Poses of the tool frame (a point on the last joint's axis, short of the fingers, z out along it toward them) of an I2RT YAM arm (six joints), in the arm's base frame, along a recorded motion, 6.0 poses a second.
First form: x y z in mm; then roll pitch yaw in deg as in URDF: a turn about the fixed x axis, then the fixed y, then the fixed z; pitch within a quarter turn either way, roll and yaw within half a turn.
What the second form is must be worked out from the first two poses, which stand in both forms.
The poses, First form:
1: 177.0, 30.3, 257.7, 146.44, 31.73, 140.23
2: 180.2, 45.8, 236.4, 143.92, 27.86, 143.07
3: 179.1, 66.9, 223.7, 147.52, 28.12, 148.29
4: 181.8, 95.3, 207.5, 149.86, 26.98, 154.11
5: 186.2, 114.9, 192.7, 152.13, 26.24, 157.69
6: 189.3, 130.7, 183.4, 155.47, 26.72, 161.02
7: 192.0, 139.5, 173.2, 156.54, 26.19, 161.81
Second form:
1: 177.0, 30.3, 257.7, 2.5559, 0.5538, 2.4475
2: 180.2, 45.8, 236.4, 2.5119, 0.4862, 2.4970
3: 179.1, 66.9, 223.7, 2.5747, 0.4908, 2.5881
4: 181.8, 95.3, 207.5, 2.6156, 0.4709, 2.6897
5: 186.2, 114.9, 192.7, 2.6552, 0.4580, 2.7522
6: 189.3, 130.7, 183.4, 2.7135, 0.4664, 2.8103
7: 192.0, 139.5, 173.2, 2.7321, 0.4571, 2.8241
